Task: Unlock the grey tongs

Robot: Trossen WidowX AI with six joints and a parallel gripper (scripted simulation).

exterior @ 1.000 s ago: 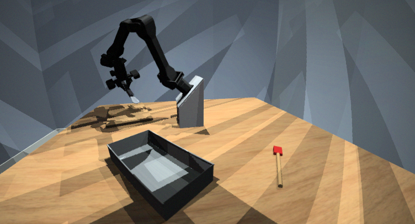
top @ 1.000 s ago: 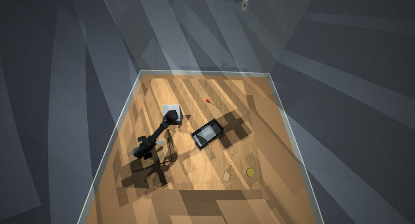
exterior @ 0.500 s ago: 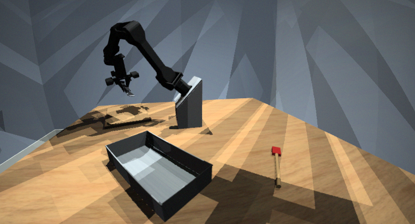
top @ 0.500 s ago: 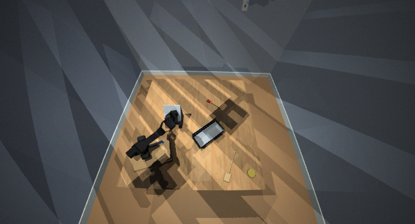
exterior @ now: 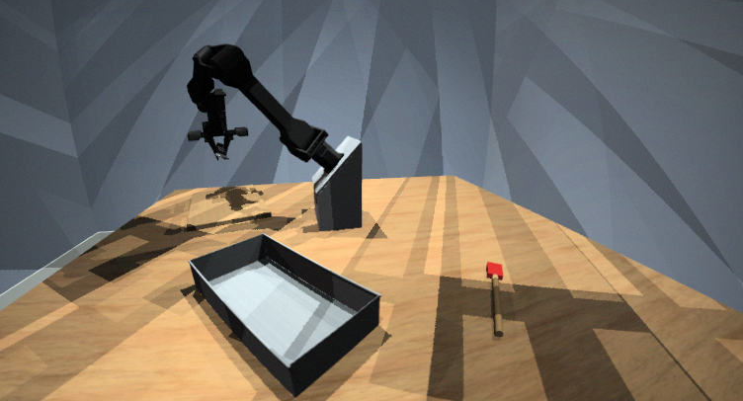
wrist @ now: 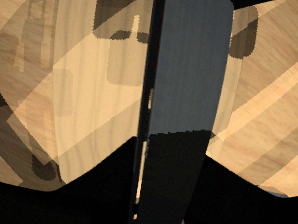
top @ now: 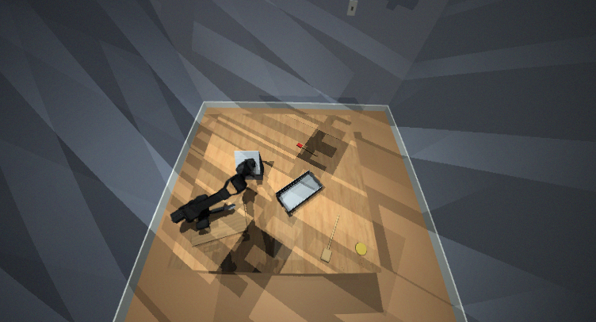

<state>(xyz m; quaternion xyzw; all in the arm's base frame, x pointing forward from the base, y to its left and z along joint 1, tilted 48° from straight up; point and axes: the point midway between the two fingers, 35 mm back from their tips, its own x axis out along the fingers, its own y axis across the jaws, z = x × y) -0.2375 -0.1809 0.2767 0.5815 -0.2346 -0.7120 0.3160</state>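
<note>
Right now the wooden board is 15 cm below my gripper tip. Also, from my gripper tip: roasting tin (57 cm ahead, 14 cm to the left, 13 cm below).
</note>
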